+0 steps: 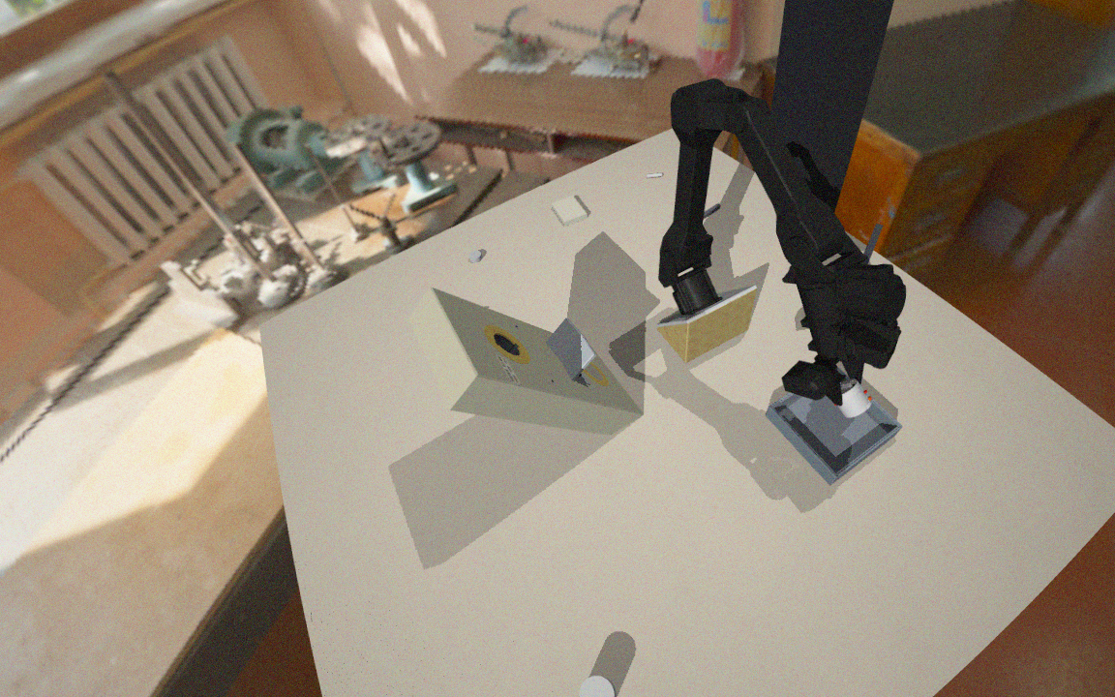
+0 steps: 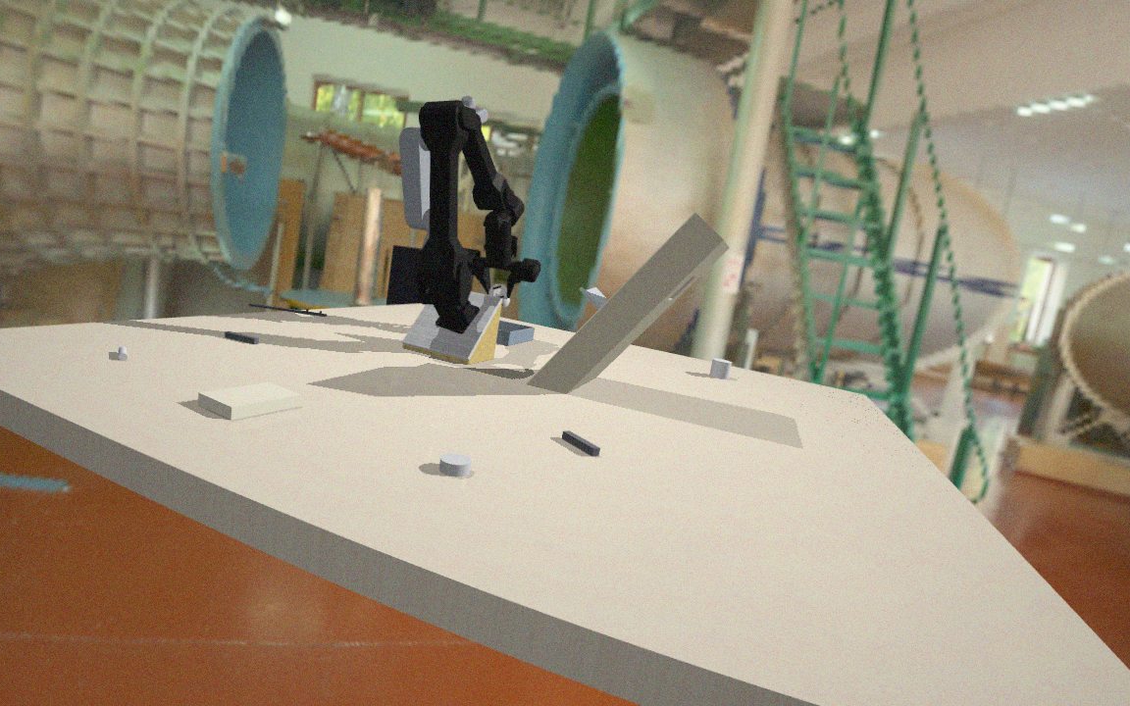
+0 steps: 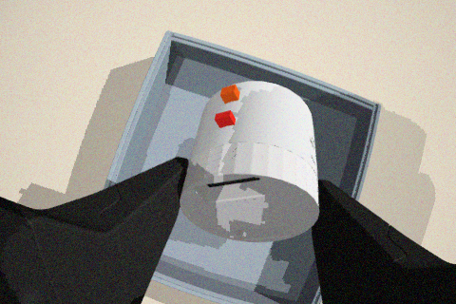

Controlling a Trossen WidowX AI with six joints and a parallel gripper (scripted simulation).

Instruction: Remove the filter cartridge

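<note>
My gripper tip is now 90 mm above the grey tray. Round my gripper tip: round filter cartridge right at my gripper tip; then grey service panel 410 mm ahead, 240 mm to the right, 50 mm above; then flat cream block 160 mm ahead, 760 mm to the right, 90 mm below.
</note>
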